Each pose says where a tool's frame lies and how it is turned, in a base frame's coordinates. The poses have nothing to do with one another.
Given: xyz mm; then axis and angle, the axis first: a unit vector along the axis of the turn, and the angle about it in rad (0 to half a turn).
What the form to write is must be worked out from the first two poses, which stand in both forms.
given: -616 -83 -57 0.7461 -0.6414 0.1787 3.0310
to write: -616 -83 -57 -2.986 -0.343 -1.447
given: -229 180 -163 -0.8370 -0.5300 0.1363 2.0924
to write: -229 180 -163 -2.084 -0.293 0.957
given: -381 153 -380 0.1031 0.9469 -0.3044 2.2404
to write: -381 153 -380 -2.454 0.916 -3.009
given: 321 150 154 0.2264 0.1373 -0.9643 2.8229
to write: 321 150 154 -0.214 0.488 -2.865
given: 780 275 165 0.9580 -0.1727 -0.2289 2.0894
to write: 780 275 165 2.009 0.179 -0.471
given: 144 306 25 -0.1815 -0.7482 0.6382 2.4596
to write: 144 306 25 -1.626 -0.269 2.411
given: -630 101 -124 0.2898 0.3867 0.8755 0.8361
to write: -630 101 -124 0.340 0.205 0.777
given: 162 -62 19 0.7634 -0.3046 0.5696 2.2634
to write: 162 -62 19 1.910 -1.243 0.179
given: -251 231 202 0.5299 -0.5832 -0.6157 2.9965
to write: -251 231 202 1.860 0.600 -2.120
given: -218 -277 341 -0.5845 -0.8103 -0.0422 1.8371
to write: -218 -277 341 -2.035 -0.949 1.278
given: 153 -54 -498 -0.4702 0.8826 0.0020 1.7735
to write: 153 -54 -498 -1.985 1.046 -1.442
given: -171 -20 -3 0.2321 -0.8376 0.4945 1.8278
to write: -171 -20 -3 -1.395 -1.266 2.243
